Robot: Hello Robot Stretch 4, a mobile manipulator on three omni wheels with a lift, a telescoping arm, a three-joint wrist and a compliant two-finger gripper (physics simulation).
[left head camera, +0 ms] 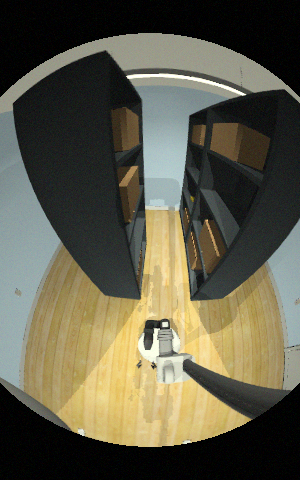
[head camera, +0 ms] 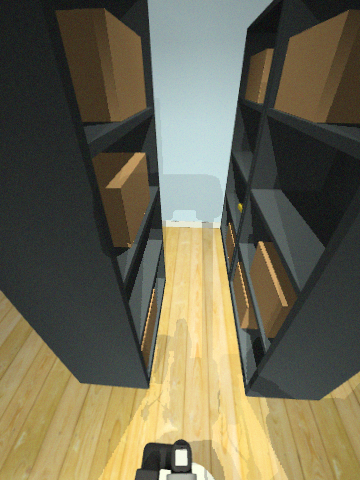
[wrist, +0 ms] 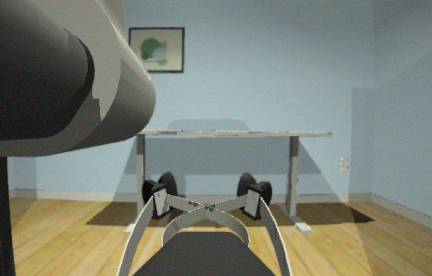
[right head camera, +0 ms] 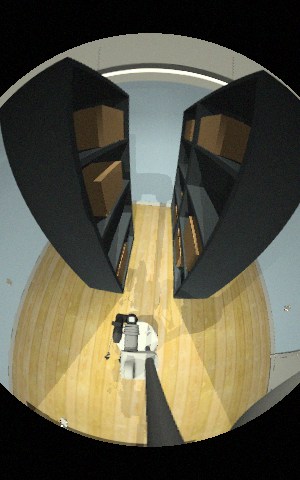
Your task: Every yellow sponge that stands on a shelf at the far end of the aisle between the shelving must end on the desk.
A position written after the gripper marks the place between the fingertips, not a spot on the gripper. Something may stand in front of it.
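The gripper (wrist: 207, 187) is visible here, along with a white desk (wrist: 289, 211) and a framed picture (wrist: 159, 49).
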